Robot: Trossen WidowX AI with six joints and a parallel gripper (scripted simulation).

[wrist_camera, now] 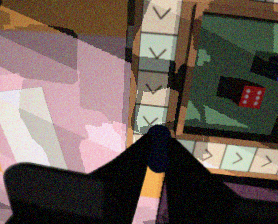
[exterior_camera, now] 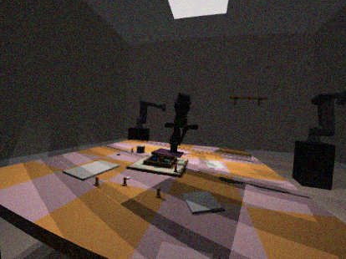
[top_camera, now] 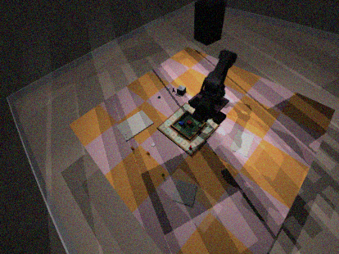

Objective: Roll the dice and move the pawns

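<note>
My gripper tip is now 140 mm above the green tray, 100 mm to the left of it and 40 mm short of it. Round my gripper tip: white card: 330 mm to the right, 310 mm ahead, 140 mm below; then red pawn: 130 mm ahead, 120 mm below, 30 mm to the left; then blue pawn: 10 mm above.
</note>
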